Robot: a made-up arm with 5 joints.
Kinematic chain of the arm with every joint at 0, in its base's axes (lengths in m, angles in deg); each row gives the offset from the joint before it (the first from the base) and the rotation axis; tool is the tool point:
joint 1: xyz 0 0 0.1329 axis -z
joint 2: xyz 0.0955 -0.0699 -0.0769 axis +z
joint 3: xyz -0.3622 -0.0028 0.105 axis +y
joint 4: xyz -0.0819 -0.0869 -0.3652 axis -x
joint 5: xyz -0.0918 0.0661 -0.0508 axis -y
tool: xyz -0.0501 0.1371 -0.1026
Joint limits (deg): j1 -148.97..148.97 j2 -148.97..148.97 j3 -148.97..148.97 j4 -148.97..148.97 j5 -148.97..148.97
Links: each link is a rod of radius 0.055 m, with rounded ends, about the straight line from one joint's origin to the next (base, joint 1, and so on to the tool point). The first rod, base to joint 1, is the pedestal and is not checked.
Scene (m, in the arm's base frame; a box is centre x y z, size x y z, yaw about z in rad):
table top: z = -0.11
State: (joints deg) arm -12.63 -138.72 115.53 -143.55 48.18
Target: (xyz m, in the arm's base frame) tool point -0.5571 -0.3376 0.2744
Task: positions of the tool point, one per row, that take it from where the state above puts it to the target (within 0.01 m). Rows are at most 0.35 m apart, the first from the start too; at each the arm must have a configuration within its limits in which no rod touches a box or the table.
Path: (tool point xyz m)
1: 0.1009 0.4055 0.3249
2: -0.0190 0.4199 0.3253
3: -0.1609 0.4155 0.3272
4: -0.3302 0.3584 0.3263
5: -0.4954 0.2115 0.3190
6: -0.5935 -0.0340 0.3022
7: -0.5571 -0.3376 0.2744

